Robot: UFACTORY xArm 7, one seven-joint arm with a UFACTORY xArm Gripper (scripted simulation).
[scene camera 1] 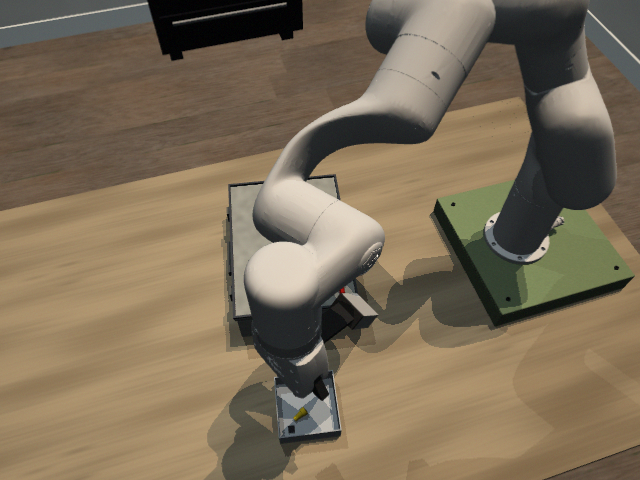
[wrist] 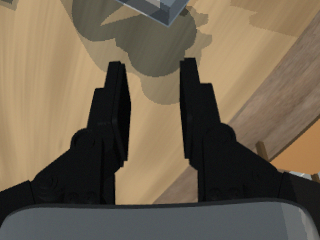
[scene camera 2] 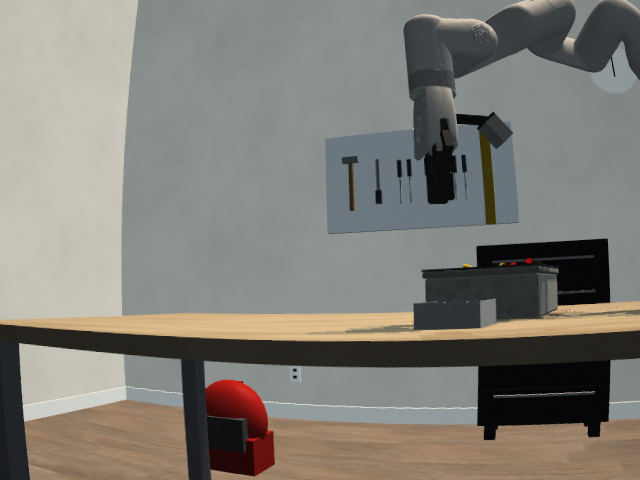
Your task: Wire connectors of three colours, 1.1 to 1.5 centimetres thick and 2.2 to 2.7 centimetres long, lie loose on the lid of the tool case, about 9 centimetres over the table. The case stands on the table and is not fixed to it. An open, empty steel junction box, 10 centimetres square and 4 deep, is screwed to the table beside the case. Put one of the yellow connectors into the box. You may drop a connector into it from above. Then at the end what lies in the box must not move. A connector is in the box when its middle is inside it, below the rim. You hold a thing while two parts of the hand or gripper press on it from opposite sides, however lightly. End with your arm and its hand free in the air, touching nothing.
I see my gripper and a tool case.
My gripper shows as well in scene camera 1 and in the wrist view.
